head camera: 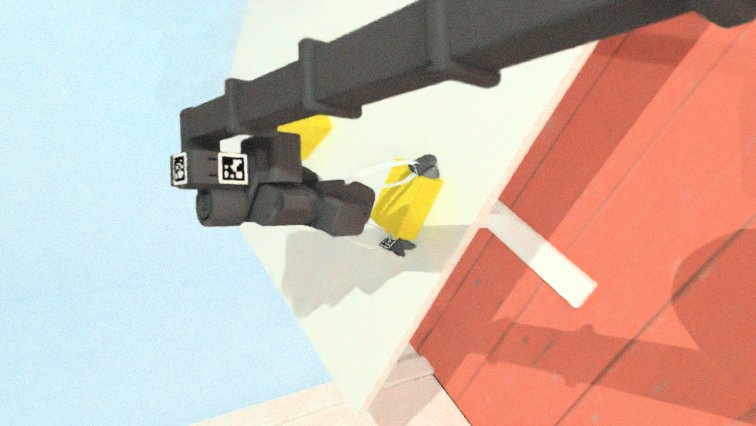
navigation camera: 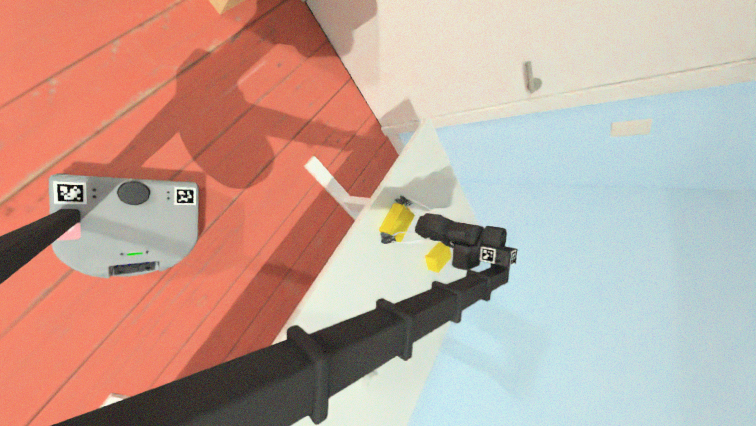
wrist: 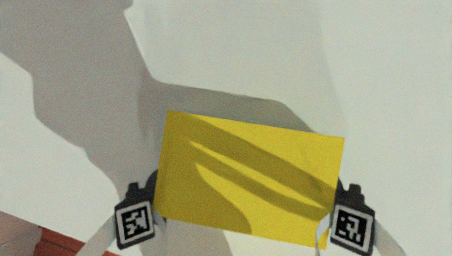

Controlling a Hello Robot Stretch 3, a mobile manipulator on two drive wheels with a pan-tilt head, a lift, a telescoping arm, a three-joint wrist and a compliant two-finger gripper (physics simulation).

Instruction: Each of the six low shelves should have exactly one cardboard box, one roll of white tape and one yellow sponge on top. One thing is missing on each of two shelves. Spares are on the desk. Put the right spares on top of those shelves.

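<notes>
My gripper [head camera: 412, 206] [navigation camera: 395, 219] [wrist: 239, 187] is shut on a yellow sponge [head camera: 408, 203] [navigation camera: 397, 218] [wrist: 250, 175], with one finger on each short end. It holds the sponge over the white desk [head camera: 370, 317] [navigation camera: 349, 275] [wrist: 390, 75]; a shadow lies on the desk beside it. The exact height of the sponge is hard to tell. A second yellow sponge [head camera: 314, 132] [navigation camera: 437, 258] lies on the desk near the wrist, partly hidden by the arm in the head view. White tape rolls and the low shelves are not recognisable in these views.
The grey wheeled base [navigation camera: 153, 227] stands on the red plank floor [head camera: 661, 185] [navigation camera: 238, 211]. A white desk leg [head camera: 566, 280] [navigation camera: 330, 182] sticks out at the desk's edge. A blue wall [head camera: 105, 211] [navigation camera: 608, 264] borders the desk. Part of a tan block [navigation camera: 227, 4] shows at the top.
</notes>
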